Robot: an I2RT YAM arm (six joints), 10 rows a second.
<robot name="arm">
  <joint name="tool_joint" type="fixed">
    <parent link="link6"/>
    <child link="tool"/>
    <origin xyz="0 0 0" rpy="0 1.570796 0"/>
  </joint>
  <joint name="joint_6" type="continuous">
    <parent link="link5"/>
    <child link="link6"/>
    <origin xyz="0.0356 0 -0.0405" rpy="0 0 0"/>
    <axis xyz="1 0 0"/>
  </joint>
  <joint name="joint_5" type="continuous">
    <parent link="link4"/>
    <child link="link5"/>
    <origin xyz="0.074 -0.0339 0.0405" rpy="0 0 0"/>
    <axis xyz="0 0 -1"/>
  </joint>
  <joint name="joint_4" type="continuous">
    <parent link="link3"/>
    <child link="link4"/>
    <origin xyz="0.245 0.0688 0.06" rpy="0 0 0"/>
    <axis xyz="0 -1 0"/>
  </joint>
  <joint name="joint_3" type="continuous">
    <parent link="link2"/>
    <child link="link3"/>
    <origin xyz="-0.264 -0.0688 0" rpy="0 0 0"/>
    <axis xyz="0 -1 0"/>
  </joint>
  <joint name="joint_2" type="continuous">
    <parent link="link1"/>
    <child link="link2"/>
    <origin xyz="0.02 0.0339 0.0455" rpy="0 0 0"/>
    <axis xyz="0 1 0"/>
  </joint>
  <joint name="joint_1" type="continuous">
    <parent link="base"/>
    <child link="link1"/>
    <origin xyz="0 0 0.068" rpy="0 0 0"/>
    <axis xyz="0 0 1"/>
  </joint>
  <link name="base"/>
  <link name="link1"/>
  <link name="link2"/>
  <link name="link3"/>
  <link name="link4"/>
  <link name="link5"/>
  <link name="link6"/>
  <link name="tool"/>
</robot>
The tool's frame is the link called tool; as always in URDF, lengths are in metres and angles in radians. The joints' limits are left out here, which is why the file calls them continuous.
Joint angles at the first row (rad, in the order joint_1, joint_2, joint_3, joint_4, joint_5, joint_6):
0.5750 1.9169 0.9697 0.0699 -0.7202 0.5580
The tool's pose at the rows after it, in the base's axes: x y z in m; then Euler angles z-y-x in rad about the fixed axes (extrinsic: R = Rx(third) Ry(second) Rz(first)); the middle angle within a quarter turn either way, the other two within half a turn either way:
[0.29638 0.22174 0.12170 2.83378 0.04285 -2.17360]
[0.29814 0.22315 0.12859 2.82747 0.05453 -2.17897]
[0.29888 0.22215 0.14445 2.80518 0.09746 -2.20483]
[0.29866 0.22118 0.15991 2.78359 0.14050 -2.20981]
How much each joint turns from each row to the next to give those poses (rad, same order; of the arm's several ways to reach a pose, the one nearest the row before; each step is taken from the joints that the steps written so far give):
0.0032 0.0079 0.0118 0.0114 -0.0083 0.0153
0.0016 -0.0122 0.0170 -0.0238 0.0134 -0.0021
0.0003 -0.0429 0.0191 -0.0526 0.0498 -0.0181
0.0010 -0.0423 0.0099 -0.0229 0.0374 -0.0039

